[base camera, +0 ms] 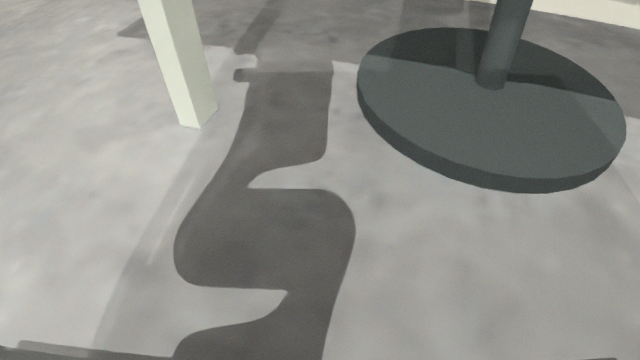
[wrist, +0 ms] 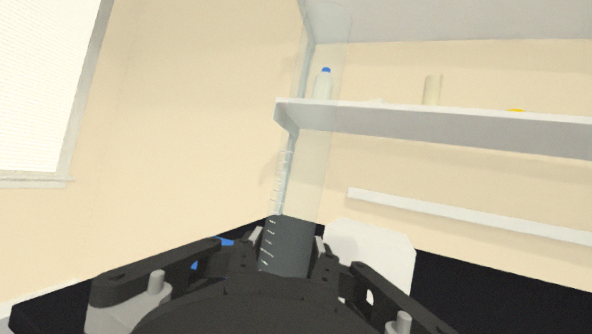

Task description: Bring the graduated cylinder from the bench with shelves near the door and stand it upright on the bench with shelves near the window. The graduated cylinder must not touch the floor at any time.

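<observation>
The graduated cylinder is a tall clear tube with white graduation marks, standing roughly upright with a slight tilt in the wrist view. My gripper is shut on it, with one finger pad on each side of its lower part. Its foot is hidden behind the gripper body. Behind it is a black bench top with white shelves above it on the wall. A window shows at the upper left. The gripper and the cylinder do not show in the base camera view.
A white block-like object and a blue item show at the bench behind the fingers. A bottle with a blue cap and a beige cylinder stand on the shelf. A pale leg and a dark round base stand on the floor ahead.
</observation>
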